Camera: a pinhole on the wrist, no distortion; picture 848 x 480 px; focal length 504.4 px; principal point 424.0 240.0 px. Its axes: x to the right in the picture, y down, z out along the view. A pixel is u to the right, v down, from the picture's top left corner.
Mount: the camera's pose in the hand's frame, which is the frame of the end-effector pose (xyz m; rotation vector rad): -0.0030 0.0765 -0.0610 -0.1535 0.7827 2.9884
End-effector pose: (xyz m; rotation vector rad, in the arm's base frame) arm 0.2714 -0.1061 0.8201 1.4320 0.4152 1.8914
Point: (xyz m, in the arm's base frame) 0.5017 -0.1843 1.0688
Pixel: 230 426
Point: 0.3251 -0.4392 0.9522
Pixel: 638 108
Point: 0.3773 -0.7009 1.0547
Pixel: 650 43
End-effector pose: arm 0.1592 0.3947 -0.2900 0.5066 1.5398 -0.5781
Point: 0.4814 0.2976 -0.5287
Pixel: 29 402
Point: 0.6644 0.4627 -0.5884
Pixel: 104 146
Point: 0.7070 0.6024 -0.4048
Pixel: 314 29
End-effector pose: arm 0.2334 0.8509 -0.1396 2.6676 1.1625 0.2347
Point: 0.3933 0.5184 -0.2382
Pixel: 603 128
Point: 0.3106 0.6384 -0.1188
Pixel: 745 40
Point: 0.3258 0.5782 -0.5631
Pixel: 528 461
